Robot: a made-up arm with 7 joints.
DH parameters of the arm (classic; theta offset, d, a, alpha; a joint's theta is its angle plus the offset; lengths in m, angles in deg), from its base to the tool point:
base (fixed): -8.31 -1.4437 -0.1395 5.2
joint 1: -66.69 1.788 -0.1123 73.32
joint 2: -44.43 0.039 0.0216 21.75
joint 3: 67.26 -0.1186 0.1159 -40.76
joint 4: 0 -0.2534 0.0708 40.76
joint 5: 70 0.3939 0.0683 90
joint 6: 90 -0.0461 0.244 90
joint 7: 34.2 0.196 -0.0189 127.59
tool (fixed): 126.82 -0.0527 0 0
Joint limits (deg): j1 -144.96..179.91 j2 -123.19..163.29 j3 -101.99..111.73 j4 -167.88..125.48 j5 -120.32..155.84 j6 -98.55..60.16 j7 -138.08..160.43
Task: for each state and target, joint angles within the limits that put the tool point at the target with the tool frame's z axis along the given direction. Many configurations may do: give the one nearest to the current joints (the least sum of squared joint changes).
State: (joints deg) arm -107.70 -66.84 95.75 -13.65 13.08 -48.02 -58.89
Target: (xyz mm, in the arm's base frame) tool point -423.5 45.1 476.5 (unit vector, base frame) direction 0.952 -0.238 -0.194
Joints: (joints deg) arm -120.39 -108.87 83.96 -16.08 -20.93 -63.05 -94.44
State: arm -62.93 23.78 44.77 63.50 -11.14 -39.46 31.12
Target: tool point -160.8 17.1 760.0 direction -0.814 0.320 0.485
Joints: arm -97.16 -2.42 4.65 84.61 3.89 -0.72 63.24
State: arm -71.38 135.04 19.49 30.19 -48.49 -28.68 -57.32
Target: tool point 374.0 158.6 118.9 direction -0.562 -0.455 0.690
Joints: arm -113.25 141.65 22.83 40.58 -26.16 -26.68 -98.17
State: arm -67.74 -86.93 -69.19 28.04 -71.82 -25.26 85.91
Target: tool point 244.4 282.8 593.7 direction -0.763 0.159 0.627
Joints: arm -78.79 -102.59 -88.92 -20.80 -61.65 -3.49 68.94
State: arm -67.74 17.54 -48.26 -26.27 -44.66 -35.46 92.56
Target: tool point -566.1 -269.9 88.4 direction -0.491 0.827 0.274
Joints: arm -34.17 38.40 -83.12 -5.45 -55.56 -0.23 46.03
